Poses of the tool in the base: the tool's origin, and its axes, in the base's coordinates. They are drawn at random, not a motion.
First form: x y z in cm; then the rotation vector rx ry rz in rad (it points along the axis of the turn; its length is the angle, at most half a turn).
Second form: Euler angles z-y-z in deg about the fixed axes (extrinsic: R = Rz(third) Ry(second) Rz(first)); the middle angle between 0 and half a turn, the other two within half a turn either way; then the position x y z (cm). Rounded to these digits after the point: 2 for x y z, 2 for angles.
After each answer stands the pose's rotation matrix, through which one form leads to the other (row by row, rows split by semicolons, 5 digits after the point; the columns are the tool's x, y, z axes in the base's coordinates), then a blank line. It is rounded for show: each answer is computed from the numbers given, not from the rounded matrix.
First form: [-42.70 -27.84 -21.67 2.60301 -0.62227 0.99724]
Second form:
[171.07 136.11 -35.82 -42.70 -27.84 -21.67]
0.66809 -0.48743 0.56220; -0.29076 -0.86651 -0.40573; 0.68491 0.10760 -0.72063

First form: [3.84 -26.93 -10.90 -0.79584 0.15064 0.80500]
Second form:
[-54.92 45.08 103.64 3.84 -26.93 -10.90]
0.69954 -0.69480 -0.16702; 0.58739 0.42598 0.68812; -0.40696 -0.57948 0.70611

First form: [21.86 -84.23 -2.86 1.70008 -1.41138 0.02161]
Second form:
[130.81 126.60 -128.58 21.86 -84.23 -2.86]
0.34861 -0.79230 -0.50073; -0.77660 0.05493 -0.62759; 0.52475 0.60765 -0.59616

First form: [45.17 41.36 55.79 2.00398 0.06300 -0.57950]
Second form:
[62.70 112.24 -113.69 45.17 41.36 55.79]
0.88348 0.28477 -0.37197; -0.19819 -0.49225 -0.84759; -0.42447 0.82255 -0.37846

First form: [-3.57 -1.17 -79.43 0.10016 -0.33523 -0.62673]
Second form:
[145.23 19.72 178.50 -3.57 -1.17 -79.43]
0.75807 0.55820 -0.33724; -0.59036 0.80709 0.00884; 0.27712 0.19239 0.94138

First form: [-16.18 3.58 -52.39 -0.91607 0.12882 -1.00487]
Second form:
[-112.90 50.61 51.09 -16.18 3.58 -52.39]
0.56180 0.66993 0.48536; -0.77070 0.21060 0.60139; 0.30068 -0.71193 0.63463

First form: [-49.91 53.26 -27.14 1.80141 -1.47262 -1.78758]
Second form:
[48.96 104.13 150.43 -49.91 53.26 -27.14]
-0.23277 -0.48418 -0.84344; -0.73515 -0.48017 0.47853; -0.63668 0.73145 -0.24418

